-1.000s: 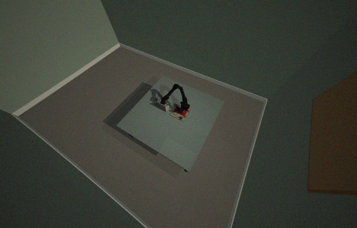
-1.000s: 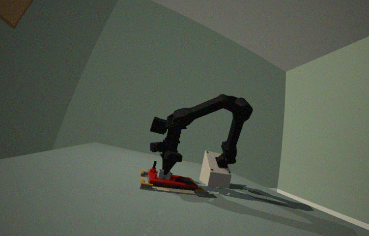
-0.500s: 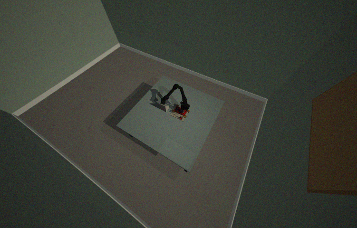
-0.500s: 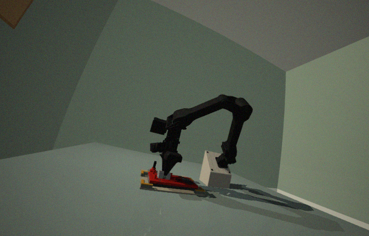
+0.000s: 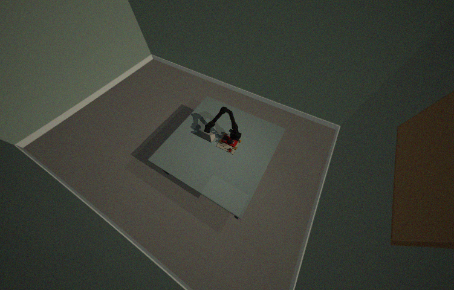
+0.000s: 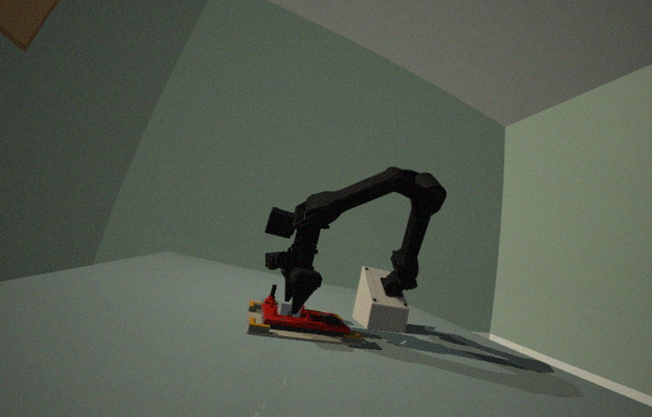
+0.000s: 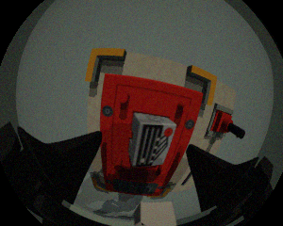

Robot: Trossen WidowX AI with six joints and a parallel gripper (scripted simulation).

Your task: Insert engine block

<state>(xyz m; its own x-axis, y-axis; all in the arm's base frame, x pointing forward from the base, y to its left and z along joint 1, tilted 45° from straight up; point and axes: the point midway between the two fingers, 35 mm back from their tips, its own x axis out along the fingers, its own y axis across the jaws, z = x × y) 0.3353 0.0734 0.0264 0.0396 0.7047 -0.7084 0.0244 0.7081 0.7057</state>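
My gripper tip is now 1 cm above the grey engine block.
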